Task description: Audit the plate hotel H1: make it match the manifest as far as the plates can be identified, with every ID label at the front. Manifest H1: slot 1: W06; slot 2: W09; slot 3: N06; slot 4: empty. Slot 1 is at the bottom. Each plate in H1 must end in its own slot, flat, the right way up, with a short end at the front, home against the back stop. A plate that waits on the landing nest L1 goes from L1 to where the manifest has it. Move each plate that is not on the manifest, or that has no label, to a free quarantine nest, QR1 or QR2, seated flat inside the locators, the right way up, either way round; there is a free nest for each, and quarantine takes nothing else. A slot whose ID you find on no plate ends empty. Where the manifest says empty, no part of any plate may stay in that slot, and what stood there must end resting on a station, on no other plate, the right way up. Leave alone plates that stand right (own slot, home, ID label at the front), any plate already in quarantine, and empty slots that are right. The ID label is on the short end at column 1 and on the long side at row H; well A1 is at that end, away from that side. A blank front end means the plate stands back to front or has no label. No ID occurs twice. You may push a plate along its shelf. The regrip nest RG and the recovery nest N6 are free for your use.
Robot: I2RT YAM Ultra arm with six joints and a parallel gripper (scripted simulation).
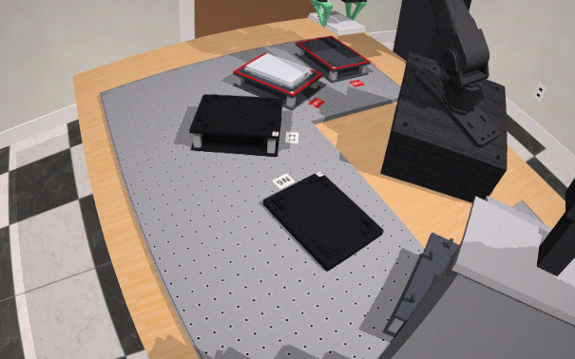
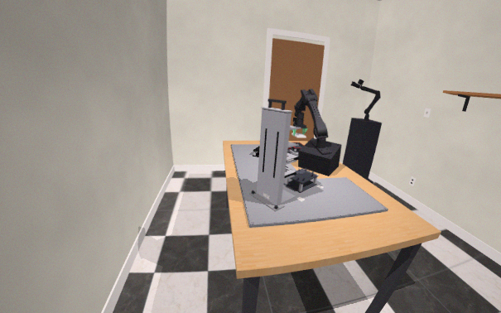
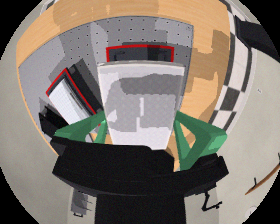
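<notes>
The red-edged quarantine nest lies 10 cm below my hand. The rest, counted from my hand: tag L1 (24 cm ahead, 23 cm to the left, 13 cm below); black landing nest L1 (33 cm ahead, 17 cm to the left, 9 cm below); N6 tag (33 cm to the left, 31 cm ahead, 13 cm below).
</notes>
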